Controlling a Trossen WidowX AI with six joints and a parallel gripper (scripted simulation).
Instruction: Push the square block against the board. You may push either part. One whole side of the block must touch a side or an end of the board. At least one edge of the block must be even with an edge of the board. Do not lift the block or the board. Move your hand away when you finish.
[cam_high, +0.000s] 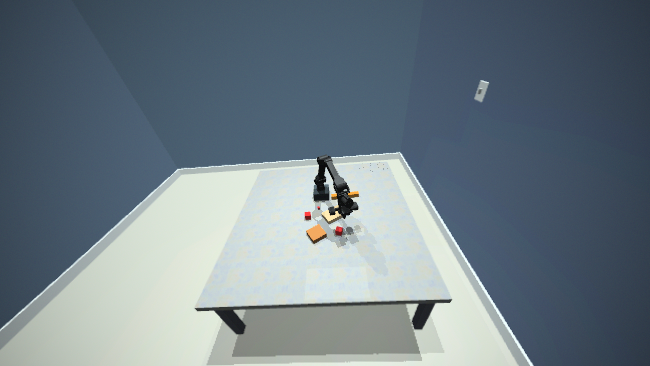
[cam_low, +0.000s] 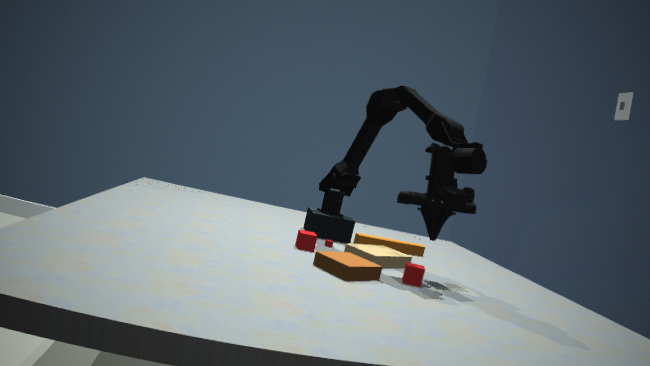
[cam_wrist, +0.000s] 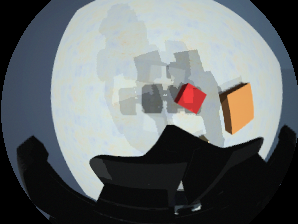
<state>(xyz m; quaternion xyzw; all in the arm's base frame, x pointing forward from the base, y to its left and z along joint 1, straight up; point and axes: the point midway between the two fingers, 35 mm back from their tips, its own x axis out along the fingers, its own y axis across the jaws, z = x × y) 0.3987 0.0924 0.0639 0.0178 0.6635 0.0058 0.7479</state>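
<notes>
Now: the cream flat block 140 mm behind my gripper tip, 80 mm below it and 50 mm to the right of it. The rest, counted from my gripper tip: tiny red piece: 240 mm behind, 140 mm to the right, 90 mm below; then brown flat square block: 200 mm to the right, 80 mm below, 10 mm ahead; then orange board: 320 mm behind, 90 mm to the left, 80 mm below.
</notes>
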